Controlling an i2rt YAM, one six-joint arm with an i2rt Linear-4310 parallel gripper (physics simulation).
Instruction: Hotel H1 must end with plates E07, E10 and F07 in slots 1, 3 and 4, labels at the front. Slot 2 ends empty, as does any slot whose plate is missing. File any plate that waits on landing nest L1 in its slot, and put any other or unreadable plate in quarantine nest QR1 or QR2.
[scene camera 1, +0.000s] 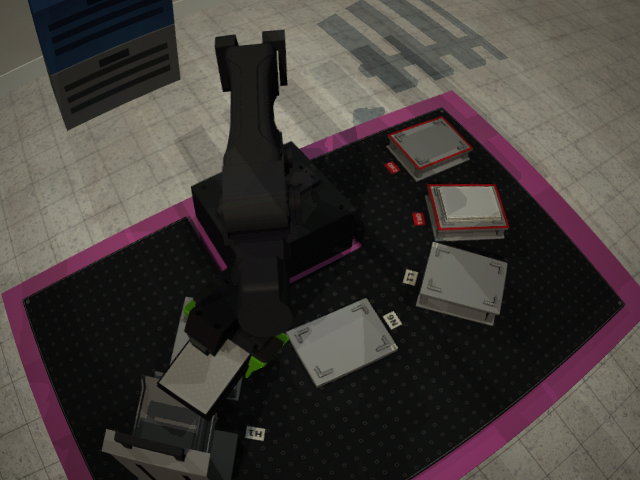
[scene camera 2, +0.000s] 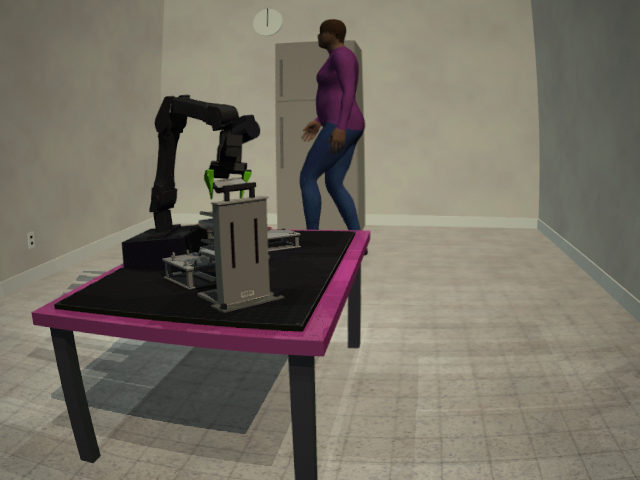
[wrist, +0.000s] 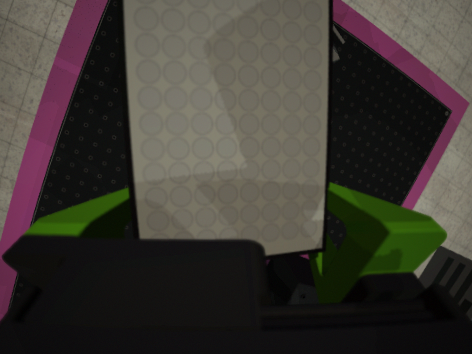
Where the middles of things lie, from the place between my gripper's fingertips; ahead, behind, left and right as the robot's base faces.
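There's the N6 nest (scene camera 1: 337, 344), and my hand is 23 cm above it and 25 cm to the right of it.
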